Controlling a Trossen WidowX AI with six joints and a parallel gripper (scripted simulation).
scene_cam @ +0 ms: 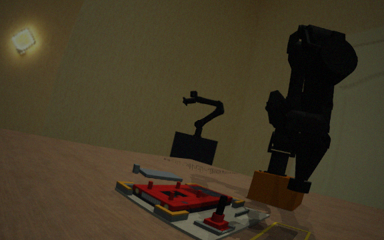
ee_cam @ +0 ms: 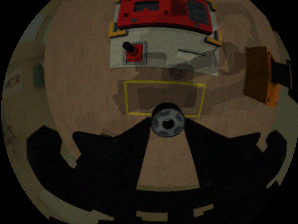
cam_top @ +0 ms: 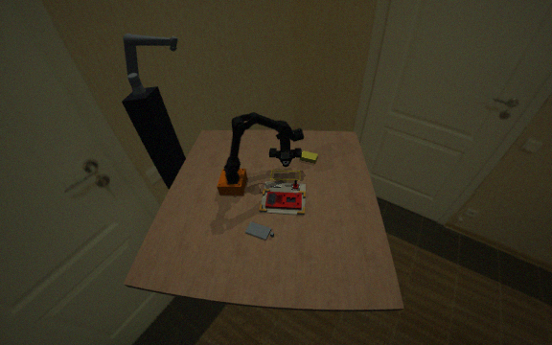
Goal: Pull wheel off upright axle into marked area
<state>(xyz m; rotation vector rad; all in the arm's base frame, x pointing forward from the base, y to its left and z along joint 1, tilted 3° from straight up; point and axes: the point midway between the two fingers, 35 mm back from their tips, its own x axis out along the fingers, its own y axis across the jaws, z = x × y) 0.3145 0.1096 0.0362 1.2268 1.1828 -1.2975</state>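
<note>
Right now the wheel is right at my gripper tip. Also, from my gripper tip: grey plate piece 40 cm to the right, 15 cm behind, 10 cm below.
</note>
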